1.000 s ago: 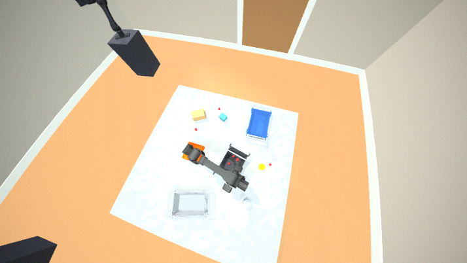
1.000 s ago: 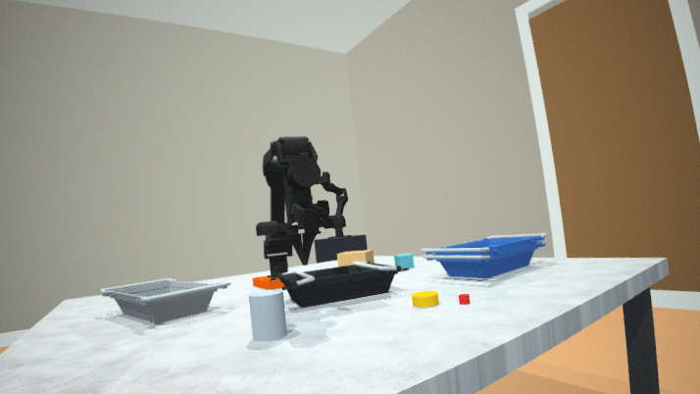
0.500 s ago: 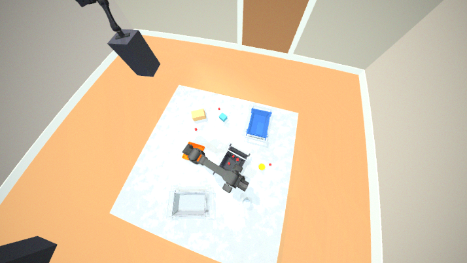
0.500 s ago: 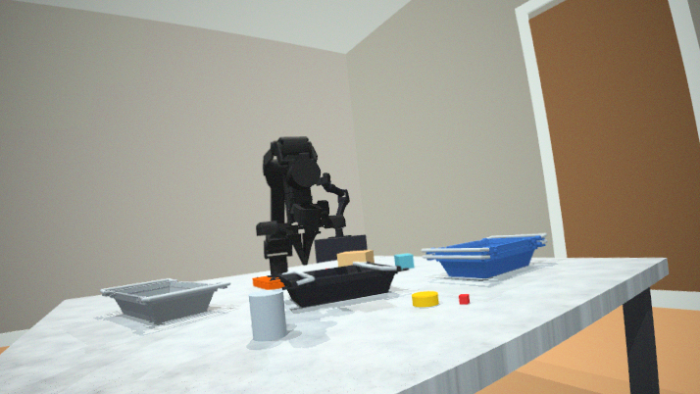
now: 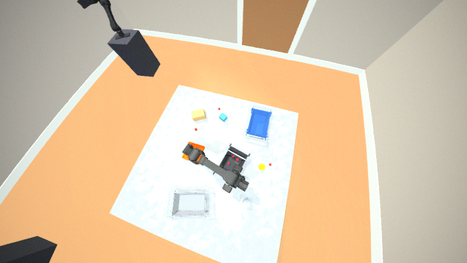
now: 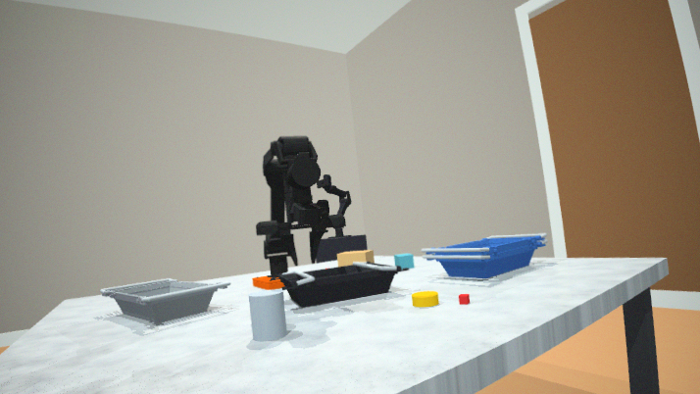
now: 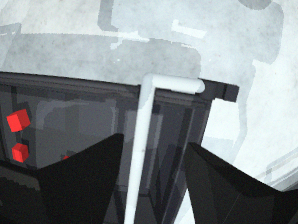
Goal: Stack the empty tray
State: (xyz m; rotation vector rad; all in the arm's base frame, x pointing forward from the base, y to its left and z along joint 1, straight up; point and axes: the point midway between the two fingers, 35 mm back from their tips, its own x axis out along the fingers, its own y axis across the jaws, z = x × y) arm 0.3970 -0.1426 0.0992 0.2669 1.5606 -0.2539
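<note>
Now: gripper tip 280 mm past the grey tray, 240 mm to the left of it and 50 mm above it. From my gripper tip the other things lie so: cyan cube: 190 mm behind, 510 mm to the left, 70 mm below; then grey cylinder: 130 mm ahead, 160 mm to the right, 60 mm below; then yellow disc: 220 mm ahead, 130 mm to the left, 80 mm below.
</note>
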